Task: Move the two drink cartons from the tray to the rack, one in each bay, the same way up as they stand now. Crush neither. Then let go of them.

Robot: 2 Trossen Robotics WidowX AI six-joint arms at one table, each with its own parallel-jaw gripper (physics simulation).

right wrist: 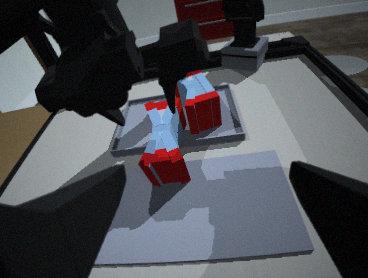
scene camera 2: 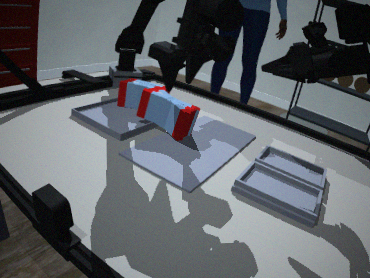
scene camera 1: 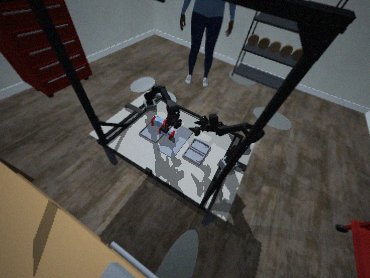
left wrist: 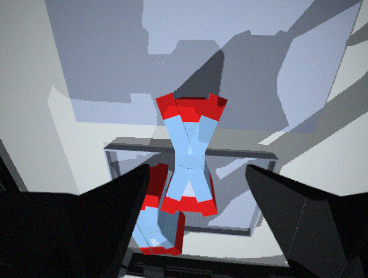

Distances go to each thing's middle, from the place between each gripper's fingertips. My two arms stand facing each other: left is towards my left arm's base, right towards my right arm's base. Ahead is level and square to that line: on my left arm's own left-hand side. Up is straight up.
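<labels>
Measured from my left hand, the grey tray (scene camera 2: 119, 122) is 20 mm behind, 130 mm to the left and 110 mm below. The flat grey mat (scene camera 2: 187, 163), from that same left hand, is 30 mm ahead and 70 mm to the right, and it sits 110 mm below.
Now for my right hand: the grey tray is 120 mm behind it, 270 mm to the left of it and 180 mm below it. As for the flat grey mat, I find it 70 mm to the left of my right hand, 80 mm behind it and 190 mm below it.
</labels>
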